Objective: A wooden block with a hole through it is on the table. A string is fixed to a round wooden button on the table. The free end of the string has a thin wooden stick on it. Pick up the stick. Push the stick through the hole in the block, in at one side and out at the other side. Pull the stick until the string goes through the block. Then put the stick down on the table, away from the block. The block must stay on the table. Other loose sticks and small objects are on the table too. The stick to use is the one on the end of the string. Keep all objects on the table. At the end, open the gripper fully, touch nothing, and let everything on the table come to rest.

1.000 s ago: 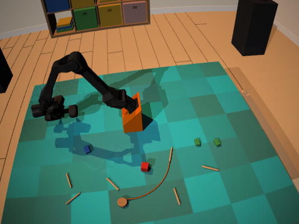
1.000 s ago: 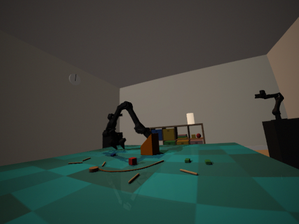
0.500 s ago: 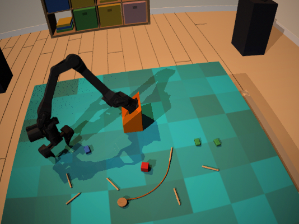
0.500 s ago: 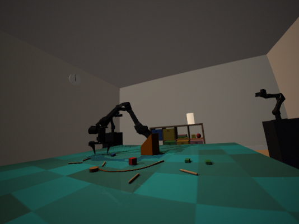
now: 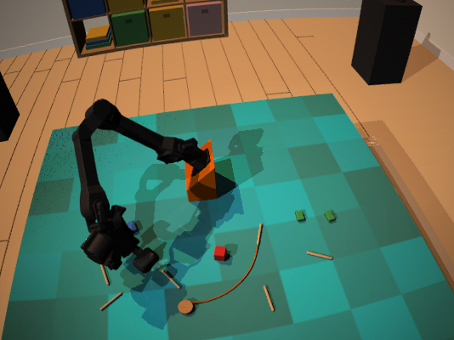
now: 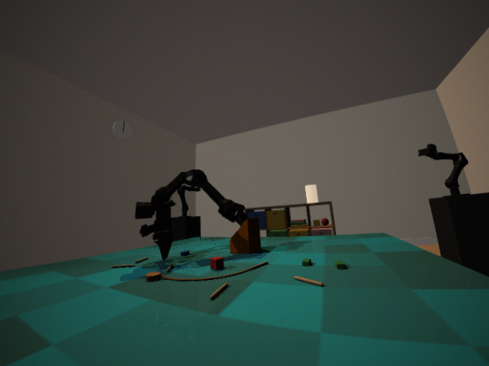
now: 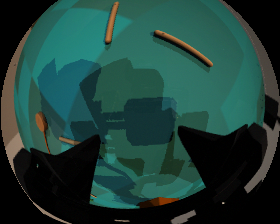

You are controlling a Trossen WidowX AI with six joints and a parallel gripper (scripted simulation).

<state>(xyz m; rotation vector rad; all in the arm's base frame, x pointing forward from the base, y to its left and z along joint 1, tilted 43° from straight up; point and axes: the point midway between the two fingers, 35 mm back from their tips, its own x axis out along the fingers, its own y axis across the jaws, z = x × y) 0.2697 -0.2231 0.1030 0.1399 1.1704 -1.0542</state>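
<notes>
My gripper tip is 1 cm short of the red cube and 24 cm to the right of it. Also, from my gripper tip: blue cube (13 cm behind, 2 cm to the right, 1 cm below); then round wooden button (16 cm ahead, 12 cm to the left, 1 cm below); then green cube (6 cm behind, 60 cm to the left, 1 cm below).
</notes>
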